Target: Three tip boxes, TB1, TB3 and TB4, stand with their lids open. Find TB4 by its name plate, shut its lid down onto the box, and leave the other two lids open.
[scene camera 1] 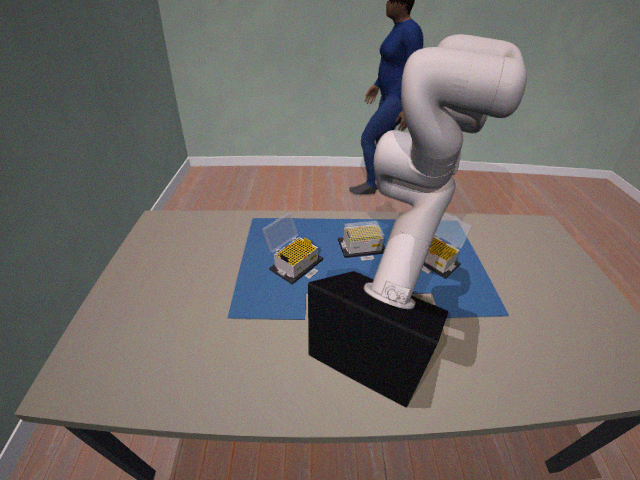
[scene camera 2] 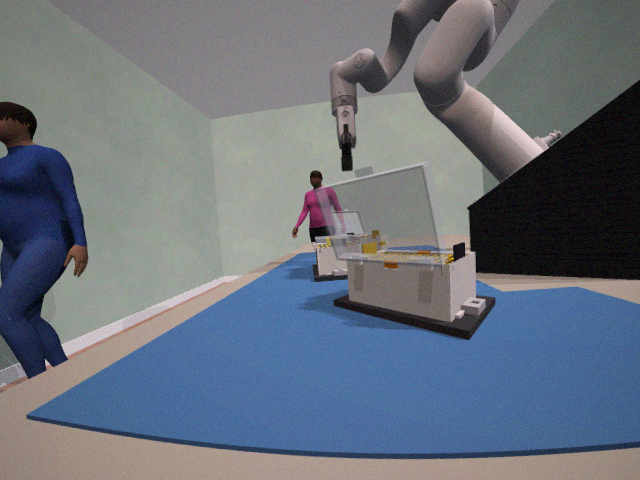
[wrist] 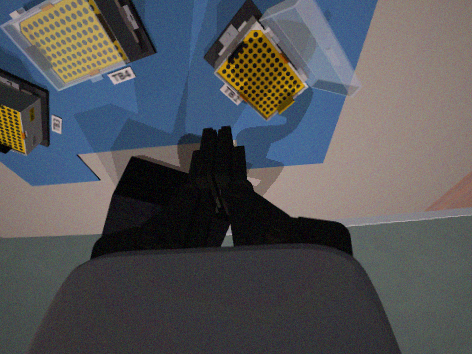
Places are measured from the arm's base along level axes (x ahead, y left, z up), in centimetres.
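Where they show: gripper, fingertip midpoint: [scene camera 2: 347, 170] [wrist: 221, 145]; arm's base at its link origin: [scene camera 1: 388, 297] [scene camera 2: 526, 172].
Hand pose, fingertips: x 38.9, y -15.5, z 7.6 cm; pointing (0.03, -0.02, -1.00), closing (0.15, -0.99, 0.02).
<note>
Things, the pixels of their top centre, and the offset from my fingertips. Level surfaces: height alone.
- TB4 at its top centre: [wrist: 72, 56] [scene camera 2: 340, 236] [scene camera 1: 365, 231] dx +0.3, dy +19.9, dz -18.2 cm
- TB3 at its top centre: [scene camera 2: 413, 249] [scene camera 1: 298, 251] dx -11.7, dy +41.1, dz -19.3 cm
- TB1 at its top centre: [wrist: 264, 83] [scene camera 2: 363, 231] [scene camera 1: 439, 244] dx -3.2, dy -5.7, dz -18.4 cm
- blue mat at its surface level: dz -25.9 cm
- beige table at its surface level: dz -26.2 cm
TB4 [scene camera 1: 363, 245] [scene camera 2: 330, 262] is the middle white box, by its name plate [wrist: 121, 75] [scene camera 1: 367, 257]. Its clear lid [wrist: 75, 40] lies down over the yellow rack. TB3 [scene camera 1: 297, 262] [scene camera 2: 398, 289] [wrist: 33, 120] stands at the left, its clear lid [scene camera 1: 280, 234] [scene camera 2: 382, 206] raised. TB1 [scene camera 1: 443, 254] [wrist: 262, 75] stands at the right, its lid [scene camera 1: 457, 230] [wrist: 320, 50] raised. My gripper [scene camera 2: 346, 167] [wrist: 221, 145] is shut and empty, high above the mat and apart from the boxes. The arm hides it in scene camera 1.
The blue mat [scene camera 1: 263, 304] [scene camera 2: 289, 382] [wrist: 310, 145] lies on the beige table [scene camera 1: 170, 361]. The black base block [scene camera 1: 367, 341] [scene camera 2: 563, 217] carries the arm at the mat's front edge. A person in blue [scene camera 1: 400, 56] [scene camera 2: 38, 206] and one in pink [scene camera 2: 318, 206] are beyond the table.
</note>
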